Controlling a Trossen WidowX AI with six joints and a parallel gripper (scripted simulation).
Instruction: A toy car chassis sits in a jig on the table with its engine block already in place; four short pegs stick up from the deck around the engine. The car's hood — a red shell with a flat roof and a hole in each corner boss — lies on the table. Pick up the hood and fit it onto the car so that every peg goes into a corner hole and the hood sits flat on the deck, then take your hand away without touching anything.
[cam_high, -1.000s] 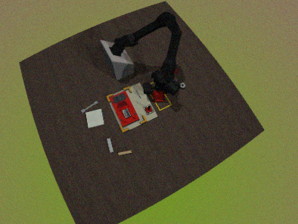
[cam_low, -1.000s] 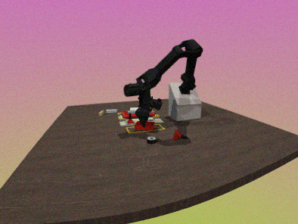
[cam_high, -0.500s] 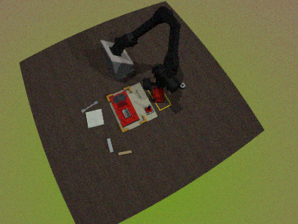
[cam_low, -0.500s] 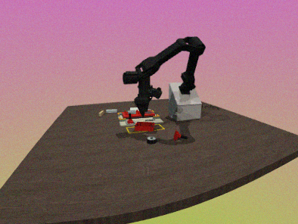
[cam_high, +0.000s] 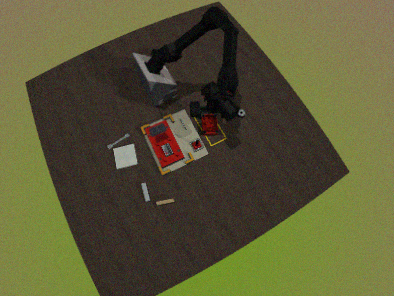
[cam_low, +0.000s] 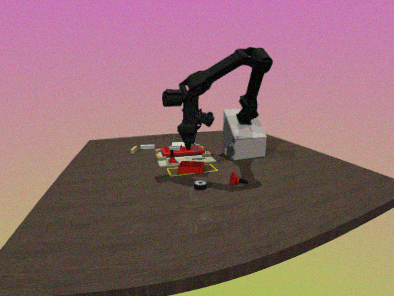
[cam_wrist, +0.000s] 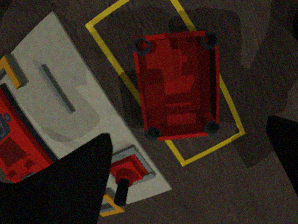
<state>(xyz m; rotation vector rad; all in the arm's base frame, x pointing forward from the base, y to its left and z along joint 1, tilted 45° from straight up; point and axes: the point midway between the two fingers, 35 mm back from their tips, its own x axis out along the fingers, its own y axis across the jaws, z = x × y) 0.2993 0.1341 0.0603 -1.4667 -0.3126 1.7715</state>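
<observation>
Now: gripper tip 80 mm above the red hood. The rest, counted from my gripper tip: wooden peg (220 mm ahead, 340 mm to the right, 80 mm below); black-and-white wheel (10 mm ahead, 170 mm to the left, 90 mm below); jig plate (190 mm to the right, 80 mm below).
</observation>
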